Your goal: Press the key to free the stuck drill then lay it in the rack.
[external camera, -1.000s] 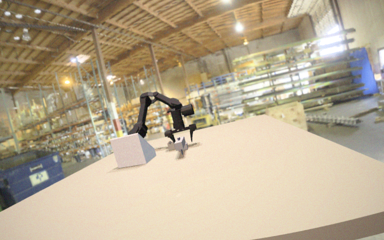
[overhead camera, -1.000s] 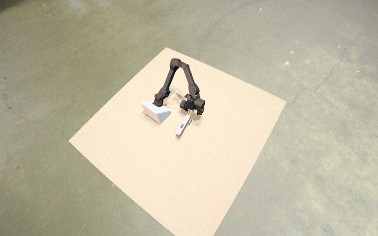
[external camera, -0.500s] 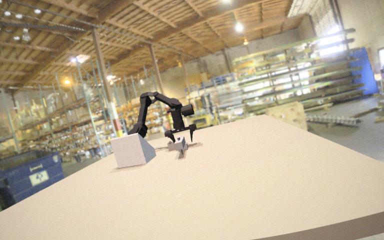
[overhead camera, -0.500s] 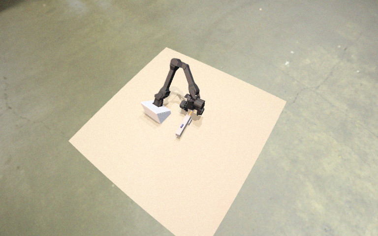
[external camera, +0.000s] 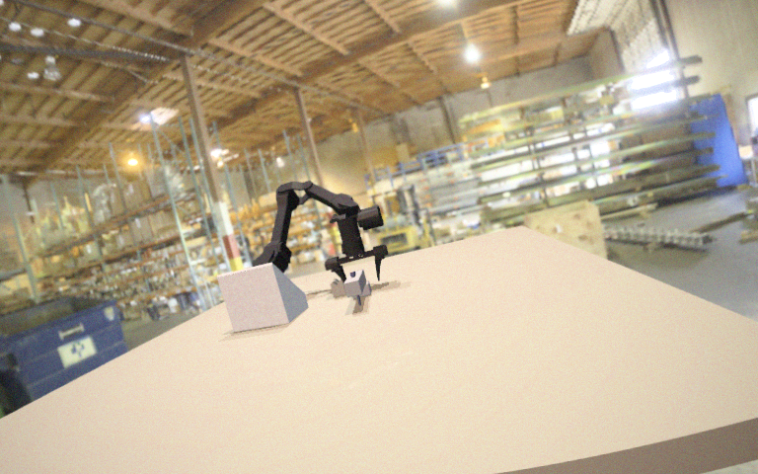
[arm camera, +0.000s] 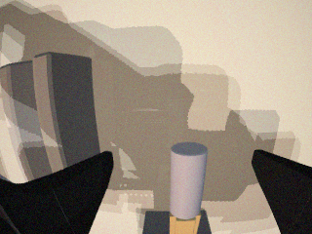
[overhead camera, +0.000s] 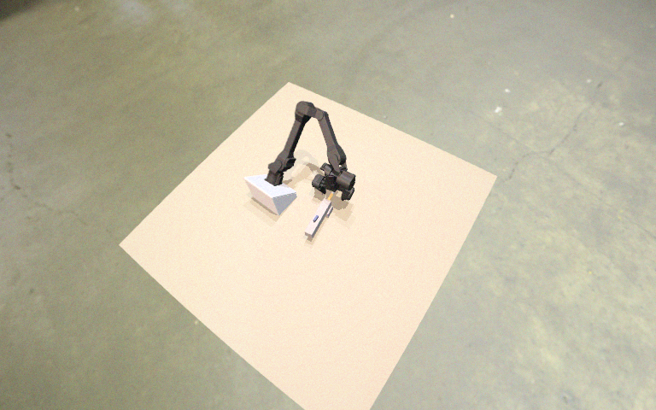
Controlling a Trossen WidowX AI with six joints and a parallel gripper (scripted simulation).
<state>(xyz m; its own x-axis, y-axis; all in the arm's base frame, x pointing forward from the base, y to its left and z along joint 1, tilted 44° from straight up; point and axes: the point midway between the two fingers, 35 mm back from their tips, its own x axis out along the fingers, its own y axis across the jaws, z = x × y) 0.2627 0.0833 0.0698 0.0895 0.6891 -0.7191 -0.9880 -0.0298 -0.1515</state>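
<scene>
My gripper tip is 4 cm to the left of the drill and 4 cm below it. Also, from my gripper tip: rack: 8 cm behind, 2 cm to the left, 1 cm above; then blue key: 17 cm to the right, 4 cm above, 2 cm ahead; then housing block: 14 cm to the right, 3 cm above, 1 cm ahead.
</scene>
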